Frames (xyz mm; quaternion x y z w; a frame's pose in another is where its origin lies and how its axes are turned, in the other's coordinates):
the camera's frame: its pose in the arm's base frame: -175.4 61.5 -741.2 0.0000 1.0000 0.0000 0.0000
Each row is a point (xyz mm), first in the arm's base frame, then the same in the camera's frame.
Working: the arm's base frame: its pose in the camera's frame: -175.4 -61.5 -741.2 0.0000 1.0000 0.0000 0.0000

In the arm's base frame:
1: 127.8 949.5 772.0
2: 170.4 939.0 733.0
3: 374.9 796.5 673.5
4: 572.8 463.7 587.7
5: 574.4 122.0 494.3
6: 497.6 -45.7 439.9
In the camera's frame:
1: -303.2 888.0 -1513.2
2: -345.8 877.5 -1474.2
3: -550.3 735.0 -1414.7
4: -748.2 402.2 -1328.9
5: -749.8 60.5 -1235.5
6: -673.0 -107.2 -1181.1

